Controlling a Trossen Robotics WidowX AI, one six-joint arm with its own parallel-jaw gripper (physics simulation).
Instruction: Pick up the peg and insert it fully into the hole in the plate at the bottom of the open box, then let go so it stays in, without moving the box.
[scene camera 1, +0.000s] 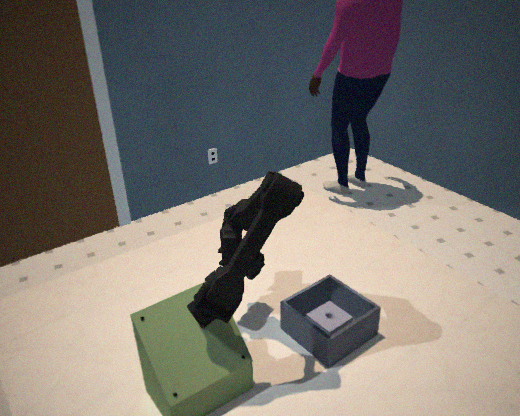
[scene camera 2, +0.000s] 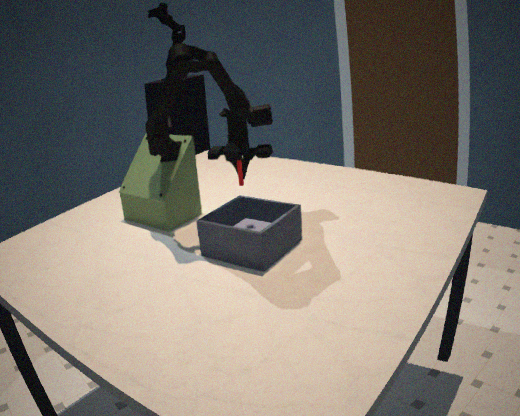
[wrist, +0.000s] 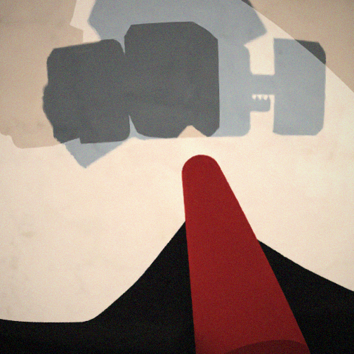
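Seen in the pictures: gripper, fingertip midpoint: (scene camera 2: 242, 178); arm's base, origin of the base link: (scene camera 1: 204, 309) (scene camera 2: 171, 152).
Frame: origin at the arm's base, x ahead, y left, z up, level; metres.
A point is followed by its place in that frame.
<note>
The red peg (scene camera 2: 241, 173) @(y 0.086, x 0.188, z -0.083 m) (wrist: 220, 250) is held between the two black fingers, close to upright, its lower end sticking out below the fingertips. My gripper (scene camera 2: 242, 175) @(y 0.106, x 0.178, z -0.108 m) is shut on the peg and holds it in the air, above the table and higher than the box rim in the scene camera 2 view. In the scene camera 1 view the arm hides the gripper and peg. The open dark grey box (scene camera 1: 305, 332) @(y -0.116, x 0.227, z -0.148 m) (scene camera 2: 230, 245) @(y -0.213, x 0.318, z -0.157 m) stands on the table. The pale plate (scene camera 1: 320, 312) @(y -0.094, x 0.313, z -0.148 m) (scene camera 2: 242, 223) @(y -0.104, x 0.291, z -0.150 m) lies at its bottom, with a small dark hole (scene camera 1: 329, 315) @(y -0.113, x 0.330, z -0.157 m) (scene camera 2: 250, 226) @(y -0.110, x 0.317, z -0.152 m) near its middle.
A green sloped block (scene camera 1: 185, 360) @(y -0.046, x -0.098, z -0.061 m) (scene camera 2: 142, 210) @(y -0.099, x -0.066, z -0.159 m) stands beside the box under the arm's base. The arm (scene camera 1: 255, 225) @(y -0.097, x 0.083, z 0.237 m) (scene camera 2: 227, 80) @(y -0.002, x 0.222, z 0.213 m) reaches out from it. Shadows of the arm fall on the table (scene camera 2: 150, 325) @(y -0.516, x 0.293, z -0.208 m). A person (scene camera 1: 362, 65) stands on the floor beyond the table.
</note>
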